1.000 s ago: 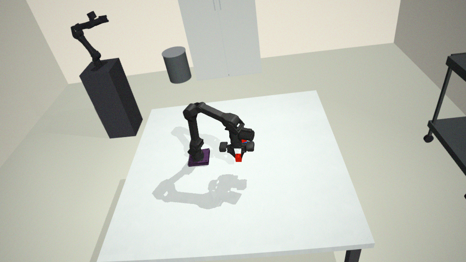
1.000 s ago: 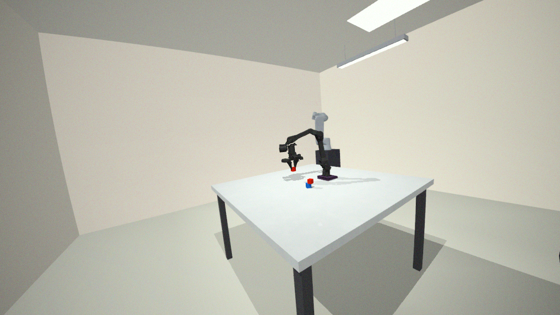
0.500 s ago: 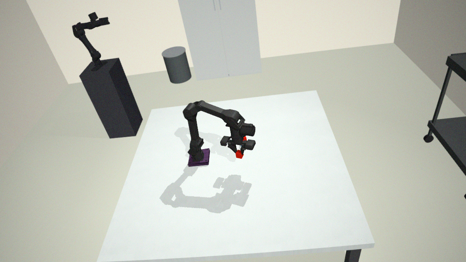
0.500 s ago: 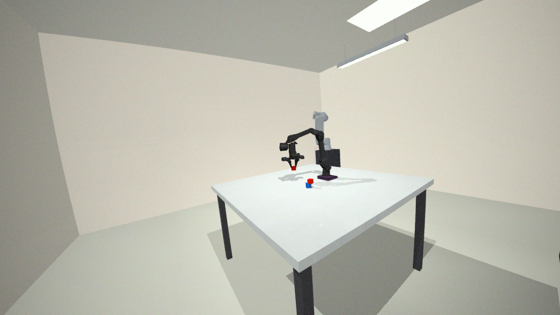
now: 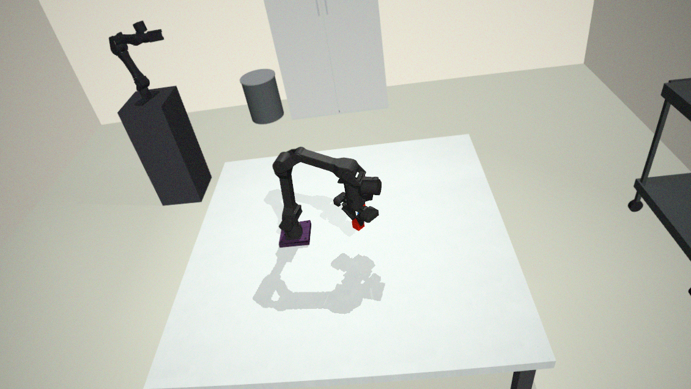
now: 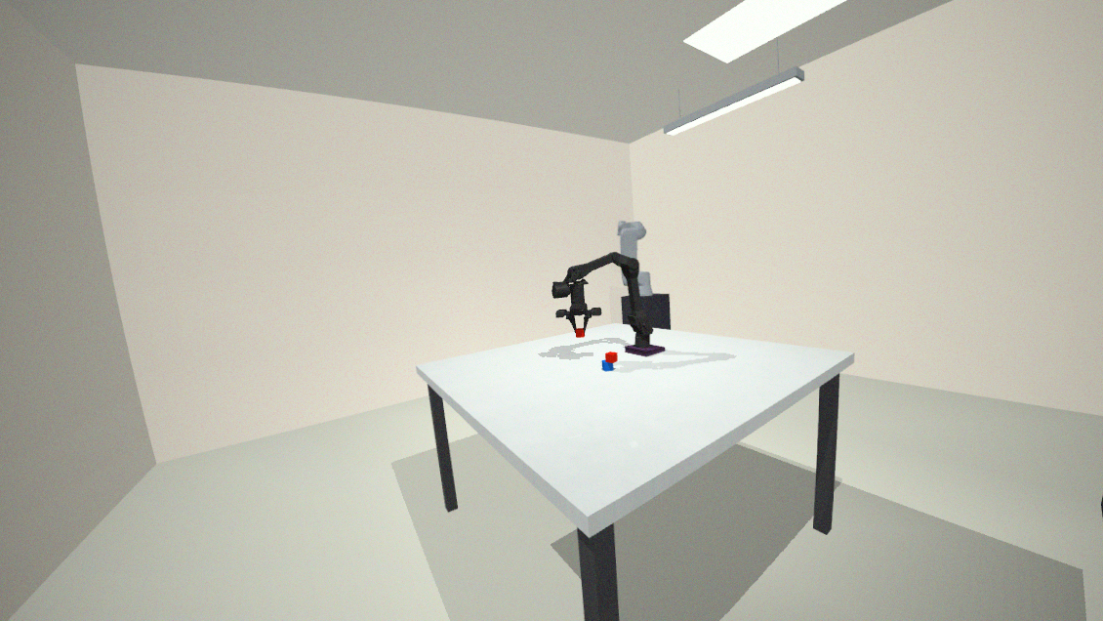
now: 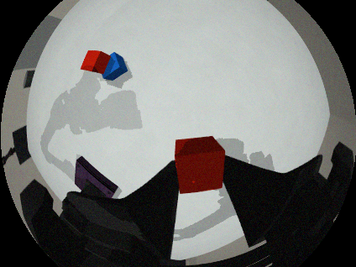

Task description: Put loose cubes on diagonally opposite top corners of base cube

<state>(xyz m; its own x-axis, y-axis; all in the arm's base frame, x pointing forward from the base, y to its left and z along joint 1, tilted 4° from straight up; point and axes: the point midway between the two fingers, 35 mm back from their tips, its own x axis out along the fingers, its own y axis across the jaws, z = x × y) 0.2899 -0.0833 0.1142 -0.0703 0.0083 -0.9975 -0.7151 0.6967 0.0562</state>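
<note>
The red cube is 19 cm to the left of my gripper tip and 7 cm below it. Round my gripper tip: blue cube 1 cm ahead, 17 cm to the left, 11 cm below.
</note>
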